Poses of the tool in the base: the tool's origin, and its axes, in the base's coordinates. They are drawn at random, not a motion.
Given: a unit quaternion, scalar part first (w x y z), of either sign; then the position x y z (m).
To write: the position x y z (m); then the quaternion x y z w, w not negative. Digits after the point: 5 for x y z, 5 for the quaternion.
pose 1, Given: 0.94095 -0.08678 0.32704 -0.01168 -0.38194 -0.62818 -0.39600
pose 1, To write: -0.38194 -0.62818 -0.39600 -0.08678 0.32704 -0.01168 0.94095
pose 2, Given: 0.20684 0.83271 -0.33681 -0.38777 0.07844 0.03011 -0.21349
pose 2, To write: 0.07844 0.03011 -0.21349 0.83271 -0.33681 -0.38777 0.20684
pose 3, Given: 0.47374 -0.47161 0.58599 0.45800 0.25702 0.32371 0.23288
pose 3, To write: 0.25702 0.32371 0.23288 -0.47161 0.58599 0.45800 0.47374
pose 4, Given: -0.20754 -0.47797 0.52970 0.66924 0.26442 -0.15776 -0.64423
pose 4, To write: 0.26442 -0.15776 -0.64423 0.47797 -0.52970 -0.66924 0.20754
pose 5, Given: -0.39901 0.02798 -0.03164 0.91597 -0.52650 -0.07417 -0.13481
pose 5, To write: -0.52650 -0.07417 -0.13481 -0.02798 0.03164 -0.91597 0.39901
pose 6, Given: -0.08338 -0.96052 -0.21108 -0.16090 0.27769 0.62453 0.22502
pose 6, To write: 0.27769 0.62453 0.22502 0.96052 0.21108 0.16090 0.08338
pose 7, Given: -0.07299 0.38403 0.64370 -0.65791 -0.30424 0.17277 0.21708
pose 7, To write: -0.30424 0.17277 0.21708 -0.38403 -0.64370 0.65791 0.07299
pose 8, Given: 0.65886 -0.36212 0.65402 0.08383 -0.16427 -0.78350 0.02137
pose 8, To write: -0.16427 -0.78350 0.02137 -0.36212 0.65402 0.08383 0.65886
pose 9, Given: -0.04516 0.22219 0.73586 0.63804 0.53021 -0.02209 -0.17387
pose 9, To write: 0.53021 -0.02209 -0.17387 -0.22219 -0.73586 -0.63804 0.04516
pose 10, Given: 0.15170 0.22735 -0.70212 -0.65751 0.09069 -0.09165 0.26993
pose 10, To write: 0.09069 -0.09165 0.26993 0.22735 -0.70212 -0.65751 0.15170
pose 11, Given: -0.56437 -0.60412 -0.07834 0.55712 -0.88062 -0.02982 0.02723
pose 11, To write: -0.88062 -0.02982 0.02723 0.60412 0.07834 -0.55712 0.56437
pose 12, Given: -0.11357 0.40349 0.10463 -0.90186 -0.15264 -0.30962 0.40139
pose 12, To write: -0.15264 -0.30962 0.40139 -0.40349 -0.10463 0.90186 0.11357
